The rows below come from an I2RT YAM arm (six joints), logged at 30 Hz.
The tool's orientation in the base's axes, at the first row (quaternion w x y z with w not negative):
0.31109, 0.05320, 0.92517, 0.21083
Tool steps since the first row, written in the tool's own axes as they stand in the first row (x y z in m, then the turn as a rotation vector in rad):
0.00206, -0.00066, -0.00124, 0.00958, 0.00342, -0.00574
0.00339, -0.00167, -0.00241, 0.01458, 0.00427, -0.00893
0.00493, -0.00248, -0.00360, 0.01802, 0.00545, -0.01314
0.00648, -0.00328, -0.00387, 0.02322, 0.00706, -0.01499
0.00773, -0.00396, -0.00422, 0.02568, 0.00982, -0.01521
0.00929, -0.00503, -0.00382, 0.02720, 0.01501, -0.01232
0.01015, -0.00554, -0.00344, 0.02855, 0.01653, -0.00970
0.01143, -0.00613, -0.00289, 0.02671, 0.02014, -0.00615
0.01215, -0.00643, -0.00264, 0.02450, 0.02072, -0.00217
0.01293, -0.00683, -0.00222, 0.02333, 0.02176, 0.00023
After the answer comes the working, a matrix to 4 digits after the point.
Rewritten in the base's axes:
-0.00237, -0.00057, -0.00053, -0.01122, 0.00325, 0.00027
-0.00410, -0.00159, -0.00085, -0.01716, 0.00403, 0.00015
-0.00602, -0.00240, -0.00119, -0.02247, 0.00438, 0.00177
-0.00740, -0.00286, -0.00220, -0.02779, 0.00637, 0.00090
-0.00858, -0.00332, -0.00292, -0.02998, 0.00936, 0.00086
-0.00956, -0.00379, -0.00453, -0.02964, 0.01544, 0.00015
-0.01000, -0.00391, -0.00549, -0.02920, 0.01806, -0.00184
-0.01068, -0.00396, -0.00684, -0.02573, 0.02217, -0.00184
-0.01110, -0.00397, -0.00755, -0.02160, 0.02361, -0.00323
-0.01146, -0.00401, -0.00845, -0.01926, 0.02514, -0.00386

The tool's axes in the first row as the columns of a matrix, in the base's axes (rounded; the answer above uses it unrounded):
-0.8008, -0.0327, 0.5981
0.2296, 0.9054, 0.3570
-0.5532, 0.4232, -0.7175

